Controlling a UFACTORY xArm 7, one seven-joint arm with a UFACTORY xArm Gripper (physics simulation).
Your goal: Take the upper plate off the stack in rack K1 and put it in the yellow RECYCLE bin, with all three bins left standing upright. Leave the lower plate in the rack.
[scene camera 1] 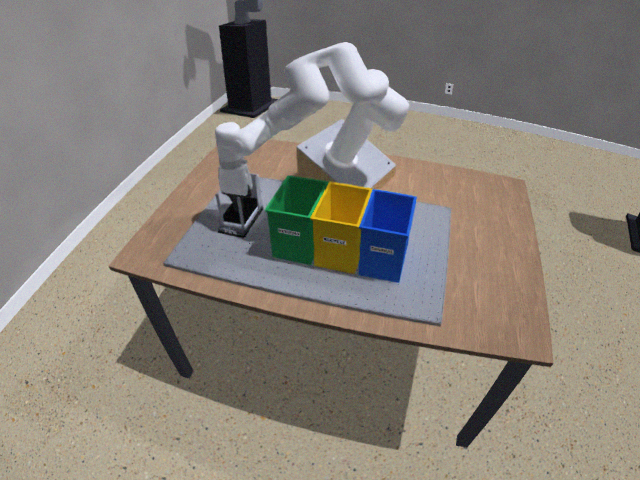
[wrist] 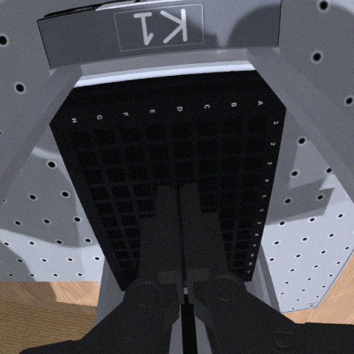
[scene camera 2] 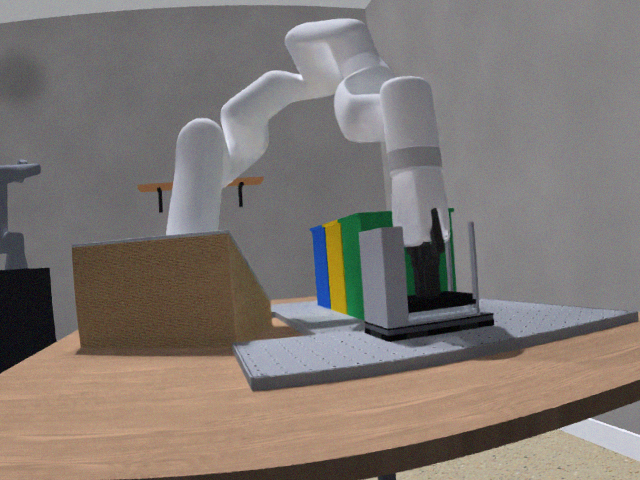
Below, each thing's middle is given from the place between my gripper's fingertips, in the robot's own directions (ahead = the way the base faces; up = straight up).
I see my gripper 1 cm past the black plate (scene camera 2: 447, 299) and 1 cm above it. The rest, counted from my hand: white plate (wrist: 222, 65): 2 cm below, 1 cm behind; then green bin (scene camera 2: 351, 225): 24 cm to the left, 4 cm above; then yellow recycle bin (scene camera 1: 336, 219): 36 cm to the left, 4 cm above, 3 cm behind.
